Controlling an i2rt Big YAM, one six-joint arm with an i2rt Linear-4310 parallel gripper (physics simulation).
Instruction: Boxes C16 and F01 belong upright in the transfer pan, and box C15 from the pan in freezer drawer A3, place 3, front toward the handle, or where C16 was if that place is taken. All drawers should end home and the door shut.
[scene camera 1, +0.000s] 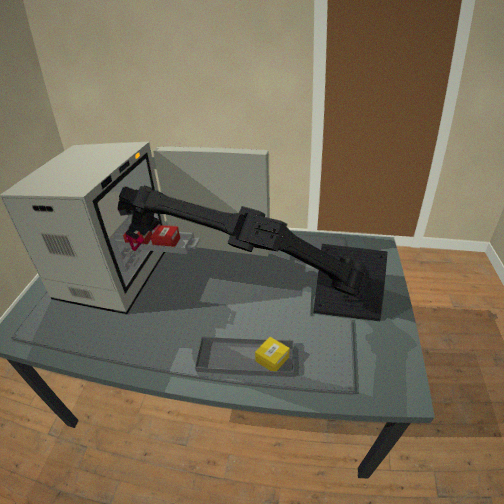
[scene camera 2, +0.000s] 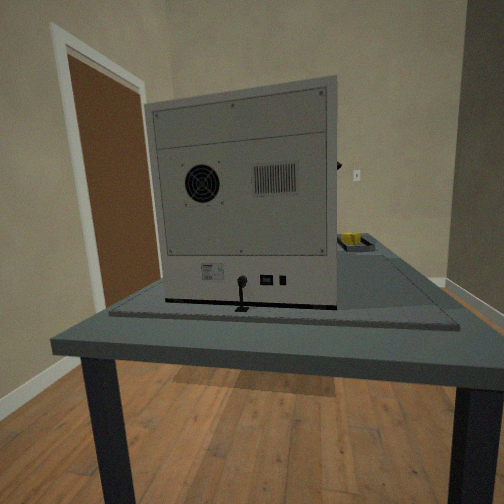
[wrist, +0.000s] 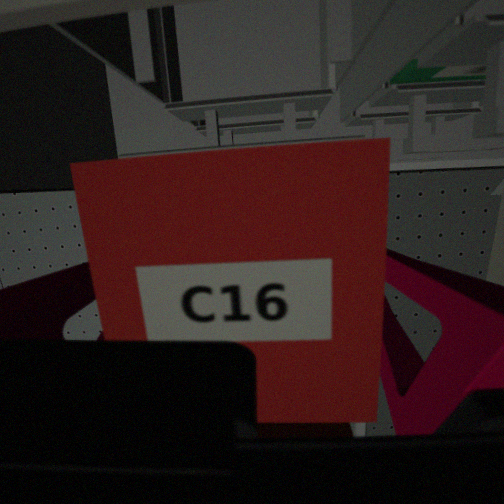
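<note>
A red box labelled C16 (wrist: 230, 210) stands on the perforated floor of a pulled-out freezer drawer (wrist: 445, 210) (scene camera 1: 189, 243). My gripper (wrist: 242, 265) (scene camera 1: 134, 242) is open, and its magenta fingers stand on either side of the box without closing on it. In scene camera 1 the gripper hides C16. The freezer (scene camera 1: 50, 220) (scene camera 2: 245, 200) has its door (scene camera 1: 215, 185) swung open. A yellow box (scene camera 1: 272, 353) (scene camera 2: 351, 238), whose label I cannot read, sits at the right end of the transfer pan (scene camera 1: 215, 357) (scene camera 2: 361, 248).
Another red box (scene camera 1: 166, 235) stands in the same drawer on the handle side of my gripper. Something green (wrist: 430, 72) shows on an upper rack in the wrist view. The arm's base plate (scene camera 1: 352, 280) sits at the table's back right. Scene camera 2 shows only the freezer's back.
</note>
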